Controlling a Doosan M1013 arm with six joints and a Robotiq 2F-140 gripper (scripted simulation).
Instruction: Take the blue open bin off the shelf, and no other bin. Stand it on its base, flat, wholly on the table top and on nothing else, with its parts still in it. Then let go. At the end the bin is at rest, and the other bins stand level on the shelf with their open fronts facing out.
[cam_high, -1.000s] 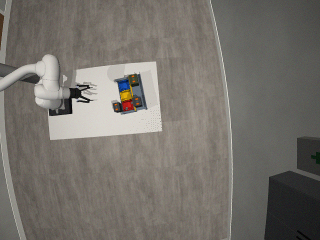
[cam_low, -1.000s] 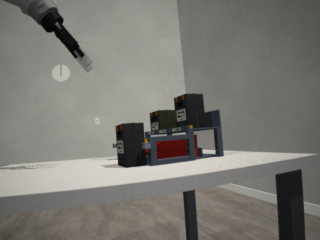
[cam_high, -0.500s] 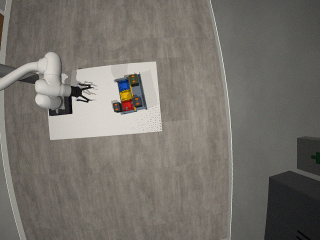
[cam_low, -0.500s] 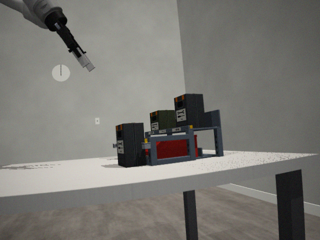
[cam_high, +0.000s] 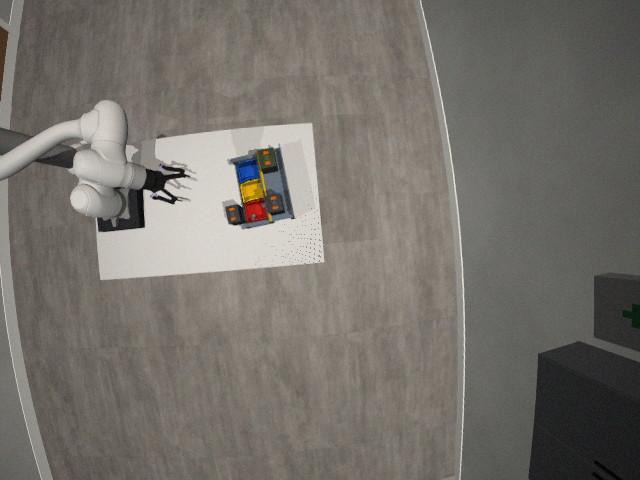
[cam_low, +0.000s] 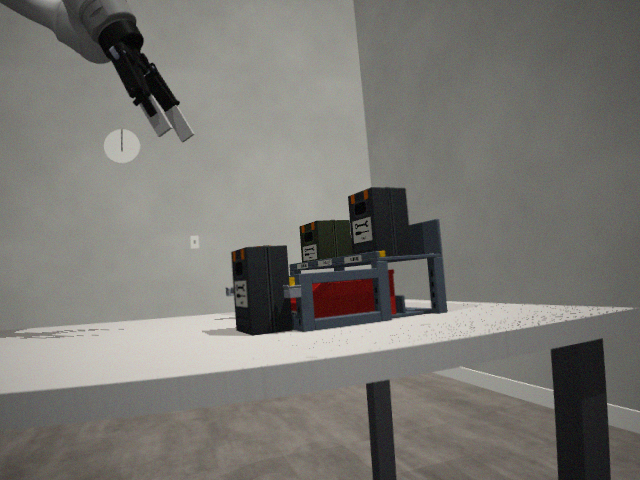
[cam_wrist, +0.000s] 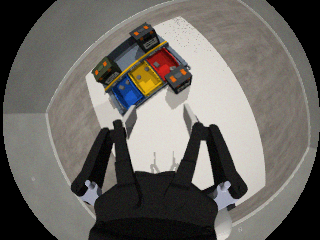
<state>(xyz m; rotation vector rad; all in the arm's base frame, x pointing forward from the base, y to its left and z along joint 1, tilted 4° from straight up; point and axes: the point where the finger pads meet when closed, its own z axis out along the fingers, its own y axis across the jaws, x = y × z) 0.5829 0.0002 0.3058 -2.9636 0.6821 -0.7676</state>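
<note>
Now: the blue open bin 32 cm below my hand, 23 cm ahead of it and 16 cm to the left of it. Round my hand: yellow bin (32 cm below, 24 cm ahead, 4 cm to the left); green box (32 cm ahead, 22 cm below, 17 cm to the left); red bin (32 cm below, 26 cm ahead, 7 cm to the right).
</note>
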